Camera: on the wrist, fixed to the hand. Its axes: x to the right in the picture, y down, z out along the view.
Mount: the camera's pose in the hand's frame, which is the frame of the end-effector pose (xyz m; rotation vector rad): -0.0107 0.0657 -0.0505 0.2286 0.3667 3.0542
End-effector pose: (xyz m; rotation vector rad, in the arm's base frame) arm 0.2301 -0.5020 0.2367 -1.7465 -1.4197 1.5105
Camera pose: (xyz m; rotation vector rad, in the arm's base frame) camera 0.3040 -0.5221 0.2034 1.4332 -1.6856 -0.4757
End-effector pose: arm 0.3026 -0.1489 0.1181 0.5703 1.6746 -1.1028
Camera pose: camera 0.3340 -0.0725 0.1056 2.0172 -0.4831 1.1891
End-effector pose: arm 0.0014 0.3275 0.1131 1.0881 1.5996 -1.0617
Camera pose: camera 0.0561 0.3896 0.1243 1.9302 -1.0353 1.1467
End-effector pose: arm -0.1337 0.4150 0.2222 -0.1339 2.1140 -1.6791
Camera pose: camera -0.1313 0.4814 0.1715 2.0202 0.1212 0.3256
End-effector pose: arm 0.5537 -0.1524 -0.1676 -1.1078 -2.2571 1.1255
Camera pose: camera 0.6234 -0.1118 -0.1893 2.2689 -1.1345 -0.5787
